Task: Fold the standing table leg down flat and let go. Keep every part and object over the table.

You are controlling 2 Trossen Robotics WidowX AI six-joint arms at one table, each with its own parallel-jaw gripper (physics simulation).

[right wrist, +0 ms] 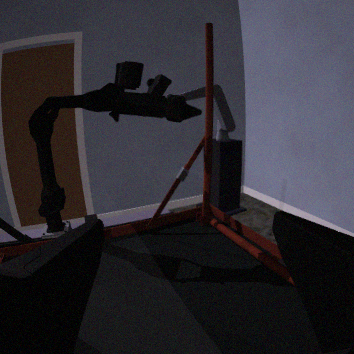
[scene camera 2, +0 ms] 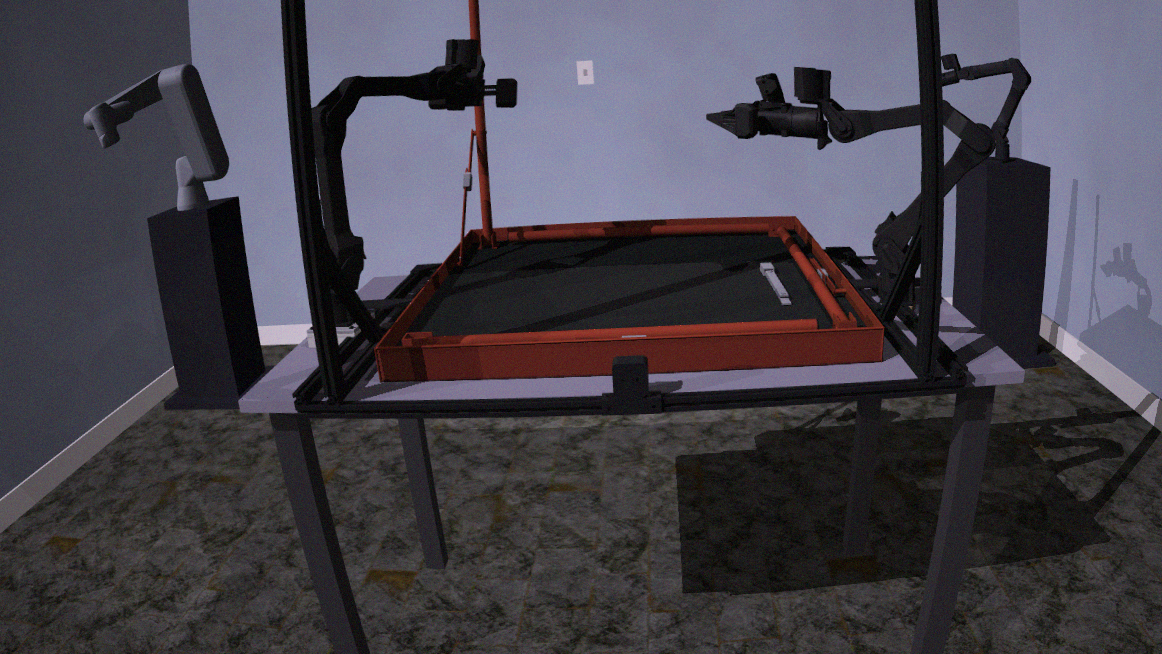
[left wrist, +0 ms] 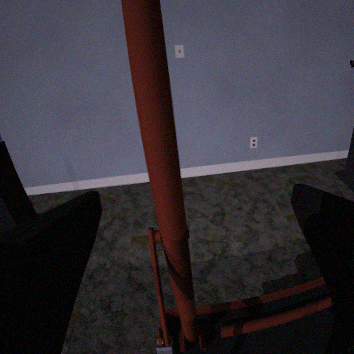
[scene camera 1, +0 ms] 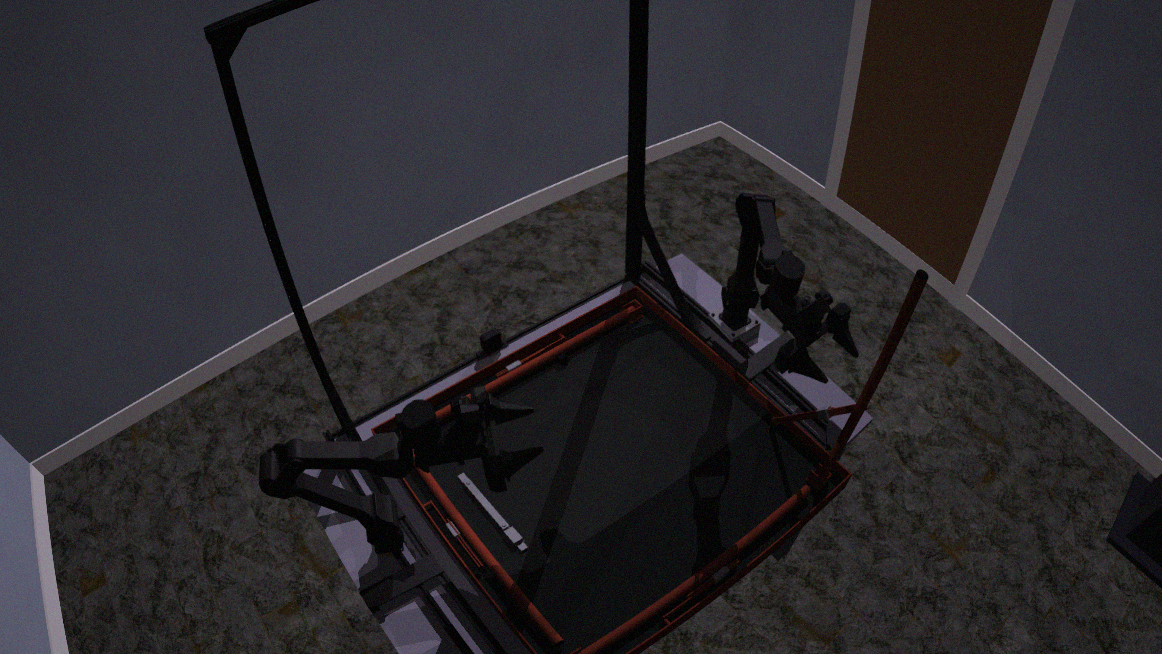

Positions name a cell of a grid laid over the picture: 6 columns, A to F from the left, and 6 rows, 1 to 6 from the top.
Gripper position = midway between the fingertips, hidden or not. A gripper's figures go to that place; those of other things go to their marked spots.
My left gripper (scene camera 1: E4) is 1.28 m from the lens. My right gripper (scene camera 1: C4): 1.20 m from the lens. A pale bar (scene camera 1: C5): 1.42 m from the lens.
